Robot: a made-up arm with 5 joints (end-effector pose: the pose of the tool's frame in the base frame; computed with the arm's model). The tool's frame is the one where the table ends. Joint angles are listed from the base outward.
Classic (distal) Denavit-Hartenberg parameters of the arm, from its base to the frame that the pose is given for. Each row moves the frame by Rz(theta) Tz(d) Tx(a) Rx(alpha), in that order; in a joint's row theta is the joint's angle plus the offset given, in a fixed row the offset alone. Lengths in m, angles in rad.
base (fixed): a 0; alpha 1.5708; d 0.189; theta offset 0
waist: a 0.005; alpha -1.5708; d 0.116; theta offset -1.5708
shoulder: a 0.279; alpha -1.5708; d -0.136; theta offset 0
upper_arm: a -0.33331; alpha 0; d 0; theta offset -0.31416
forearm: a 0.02; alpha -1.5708; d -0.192; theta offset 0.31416
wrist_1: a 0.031; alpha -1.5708; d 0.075; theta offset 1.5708
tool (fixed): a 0; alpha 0; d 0.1; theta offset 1.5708
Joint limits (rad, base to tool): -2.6..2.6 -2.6..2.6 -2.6..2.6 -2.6..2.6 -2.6..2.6
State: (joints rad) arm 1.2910 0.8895 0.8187 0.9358 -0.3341
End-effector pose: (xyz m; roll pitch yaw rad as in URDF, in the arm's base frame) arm 0.1774 -0.3341 0.2442 0.5648 0.3539 0.9513
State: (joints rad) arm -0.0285 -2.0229 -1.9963 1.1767 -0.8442
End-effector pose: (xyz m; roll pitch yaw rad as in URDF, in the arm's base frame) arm -0.4362 -0.4786 0.6921 -1.0256 0.3454 0.7736
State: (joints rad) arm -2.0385 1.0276 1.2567 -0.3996 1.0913
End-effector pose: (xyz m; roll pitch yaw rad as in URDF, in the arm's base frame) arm -0.1467 -0.1842 0.1229 2.4868 0.4204 2.3537
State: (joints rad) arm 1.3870 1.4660 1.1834 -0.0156 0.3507
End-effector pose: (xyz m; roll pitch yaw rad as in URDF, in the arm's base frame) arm 0.2141 -0.1736 0.3190 -0.1540 -0.3768 1.3910
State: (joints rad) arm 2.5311 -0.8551 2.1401 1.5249 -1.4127
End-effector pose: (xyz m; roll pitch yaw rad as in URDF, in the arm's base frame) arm -0.2060 -0.5895 0.3636 2.7016 0.8714 0.6260
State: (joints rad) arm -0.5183 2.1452 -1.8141 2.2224 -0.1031
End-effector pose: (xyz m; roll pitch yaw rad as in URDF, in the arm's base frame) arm -0.4011 0.3092 0.4091 2.3863 0.2706 0.3532
